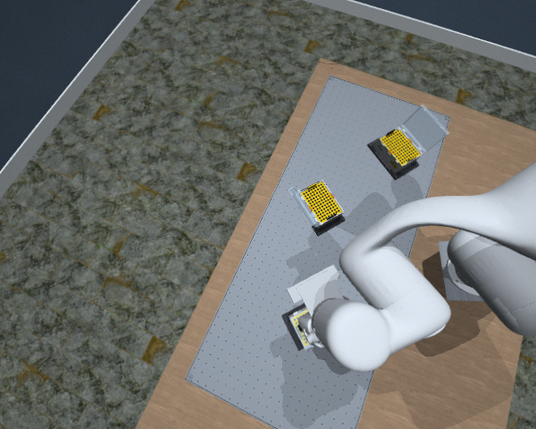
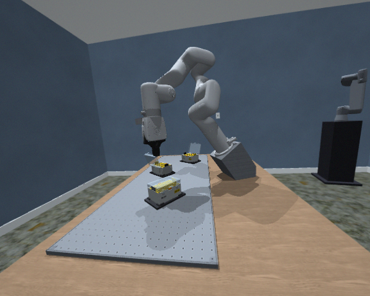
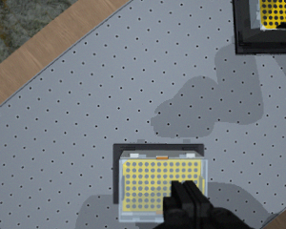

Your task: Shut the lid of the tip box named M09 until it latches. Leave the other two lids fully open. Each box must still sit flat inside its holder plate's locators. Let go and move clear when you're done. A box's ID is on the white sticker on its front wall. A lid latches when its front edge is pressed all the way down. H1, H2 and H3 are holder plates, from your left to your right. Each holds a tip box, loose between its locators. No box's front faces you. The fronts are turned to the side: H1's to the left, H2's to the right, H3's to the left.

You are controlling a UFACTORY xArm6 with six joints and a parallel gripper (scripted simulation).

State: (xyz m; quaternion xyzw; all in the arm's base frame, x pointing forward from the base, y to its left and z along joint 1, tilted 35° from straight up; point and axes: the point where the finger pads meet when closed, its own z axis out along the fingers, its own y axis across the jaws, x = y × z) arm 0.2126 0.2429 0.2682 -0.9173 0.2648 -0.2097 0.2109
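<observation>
The clear lid is 4 cm behind my hand, 2 cm to the left of it and 14 cm below it. Round my hand: tip box: 4 cm behind, 2 cm to the left, 16 cm below.
</observation>
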